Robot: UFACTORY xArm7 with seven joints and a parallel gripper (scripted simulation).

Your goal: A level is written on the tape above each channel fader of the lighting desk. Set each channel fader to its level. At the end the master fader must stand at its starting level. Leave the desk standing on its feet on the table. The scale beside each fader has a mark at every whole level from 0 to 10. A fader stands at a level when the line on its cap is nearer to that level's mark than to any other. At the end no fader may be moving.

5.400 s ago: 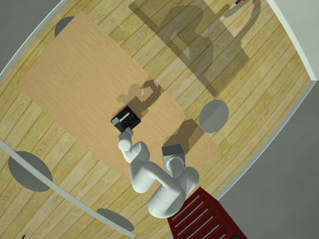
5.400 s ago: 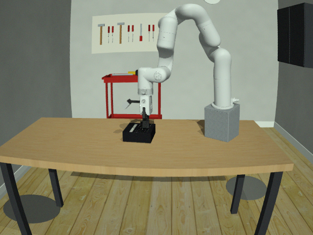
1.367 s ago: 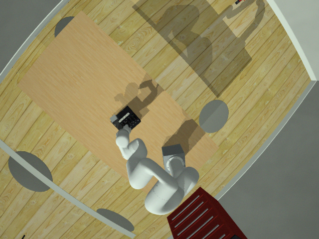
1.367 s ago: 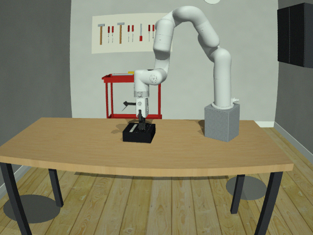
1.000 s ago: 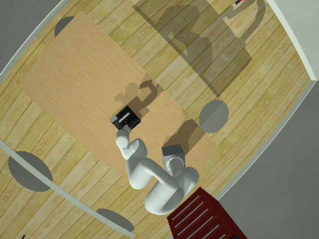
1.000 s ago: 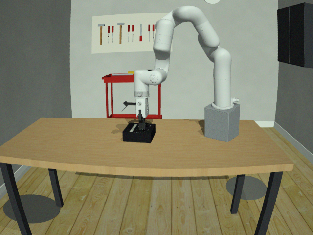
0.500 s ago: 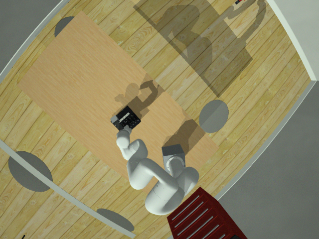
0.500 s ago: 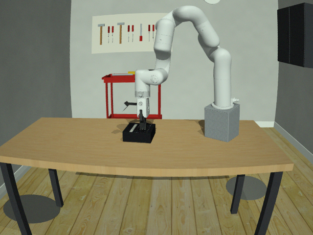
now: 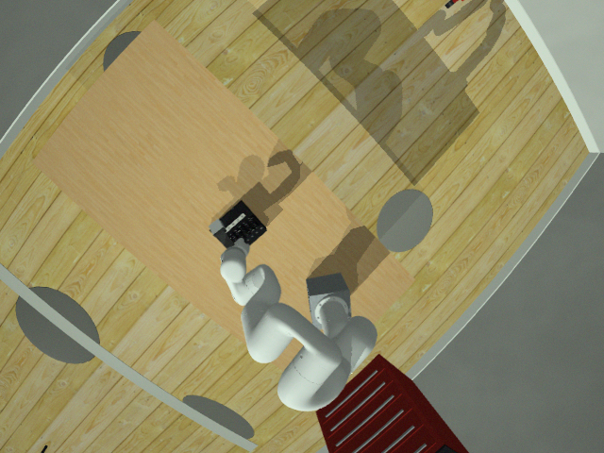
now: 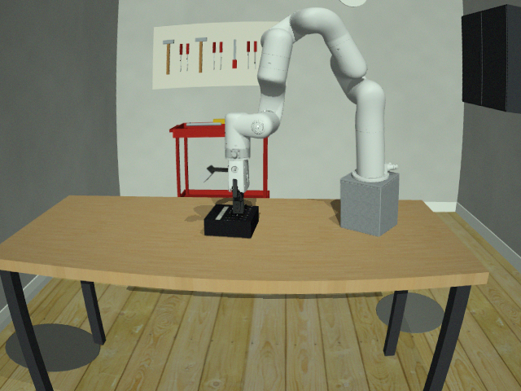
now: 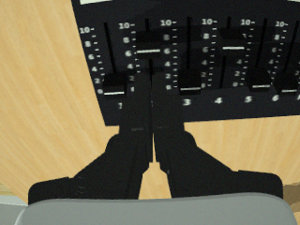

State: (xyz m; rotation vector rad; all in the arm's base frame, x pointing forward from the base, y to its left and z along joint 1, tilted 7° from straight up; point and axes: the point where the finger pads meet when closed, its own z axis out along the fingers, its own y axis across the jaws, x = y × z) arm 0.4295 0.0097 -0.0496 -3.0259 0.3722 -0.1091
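Now: hand 60 mm to the left of the channel 5 cap, 20 mm past it and 20 mm above it. Round my hand: master cap (120 mm to the right, 20 mm below); channel 6 fader cap (80 mm to the right, 30 mm behind, 20 mm below).
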